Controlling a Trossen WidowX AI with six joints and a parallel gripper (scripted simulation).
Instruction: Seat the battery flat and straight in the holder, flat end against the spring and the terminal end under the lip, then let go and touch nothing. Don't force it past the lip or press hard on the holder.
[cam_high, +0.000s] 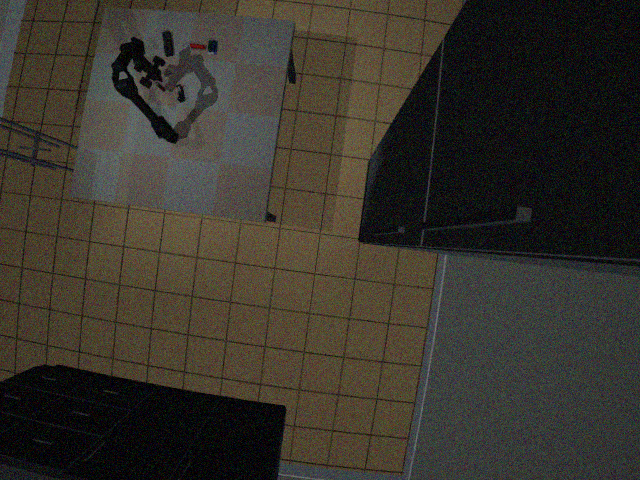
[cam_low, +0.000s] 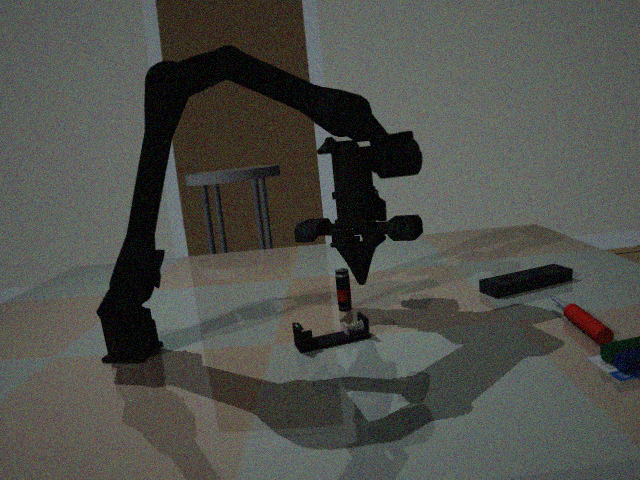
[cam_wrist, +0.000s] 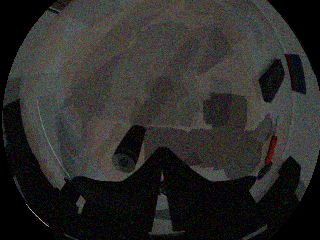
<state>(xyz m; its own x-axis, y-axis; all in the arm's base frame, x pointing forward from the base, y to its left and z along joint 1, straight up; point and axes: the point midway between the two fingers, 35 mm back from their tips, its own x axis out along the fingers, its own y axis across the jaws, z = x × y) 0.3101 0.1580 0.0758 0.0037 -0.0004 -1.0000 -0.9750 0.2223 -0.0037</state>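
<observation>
Right now my gripper tip is 30 mm past the battery, 10 mm to the right of it and 10 mm above it. Round my gripper tip: red-handled screwdriver: 290 mm ahead, 80 mm to the right, 30 mm below.
</observation>
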